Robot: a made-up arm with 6 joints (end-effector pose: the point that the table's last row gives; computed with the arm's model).
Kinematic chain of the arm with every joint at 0, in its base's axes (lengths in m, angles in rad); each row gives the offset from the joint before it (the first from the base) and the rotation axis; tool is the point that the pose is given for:
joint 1: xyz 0 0 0.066 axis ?
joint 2: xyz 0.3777 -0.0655 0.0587 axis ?
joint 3: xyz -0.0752 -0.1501 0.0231 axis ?
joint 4: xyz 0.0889 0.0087 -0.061 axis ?
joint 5: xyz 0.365 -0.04 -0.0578 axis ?
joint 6: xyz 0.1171 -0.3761 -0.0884 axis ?
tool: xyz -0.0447 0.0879 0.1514
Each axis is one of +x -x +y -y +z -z.
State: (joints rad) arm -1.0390 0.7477 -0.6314 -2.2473 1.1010 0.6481
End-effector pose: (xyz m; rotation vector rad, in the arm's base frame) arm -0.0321 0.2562 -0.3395 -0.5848 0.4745 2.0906
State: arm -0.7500 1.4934 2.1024 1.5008 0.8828 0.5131
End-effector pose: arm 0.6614 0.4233 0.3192 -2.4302 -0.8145 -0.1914
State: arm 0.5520 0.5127 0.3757 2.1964 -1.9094 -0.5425
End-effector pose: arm 0.2172 0.2973 0.2667 -1.8028 -0.7320 1.8796
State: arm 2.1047 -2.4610 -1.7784 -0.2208 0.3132 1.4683
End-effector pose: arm 0.7972 0.3687 -0.6118 -0.2598 1.1116 -0.5095
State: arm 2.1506 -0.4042 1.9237 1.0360 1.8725 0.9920
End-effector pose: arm -0.2889 -0.0950 0.1461 -0.5177 -0.3105 3.0696
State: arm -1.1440 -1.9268 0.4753 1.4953 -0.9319 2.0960
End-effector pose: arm -0.1349 -0.0679 0.2118 1.3958 -0.9821 1.0870
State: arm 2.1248 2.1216 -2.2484 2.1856 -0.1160 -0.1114
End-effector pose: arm 0.7800 0.2396 0.1128 1.7178 -0.7792 1.0753
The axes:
joint 1: -x
joint 2: -z
joint 3: +y
joint 4: +z
joint 5: +x
joint 6: -z

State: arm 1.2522 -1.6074 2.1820 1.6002 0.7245 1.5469
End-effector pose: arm -0.0391 -0.2710 0.6331 1.5775 -1.6190 0.8740
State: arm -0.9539 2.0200 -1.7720 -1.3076 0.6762 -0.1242
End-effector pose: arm -0.2773 -0.0088 0.1160 -0.7453 -1.7222 -1.9924
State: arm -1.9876 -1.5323 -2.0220 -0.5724 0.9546 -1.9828
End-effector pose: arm 1.0509 -0.5137 -0.0186 0.2812 1.8376 1.4564
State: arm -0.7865 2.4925 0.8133 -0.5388 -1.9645 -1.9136
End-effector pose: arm -0.1311 -0.0603 -0.1730 2.6982 1.0164 0.6094
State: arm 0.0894 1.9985 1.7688 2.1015 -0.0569 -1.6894
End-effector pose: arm 0.8454 -0.1168 -0.1195 0.3942 -1.7859 1.3388
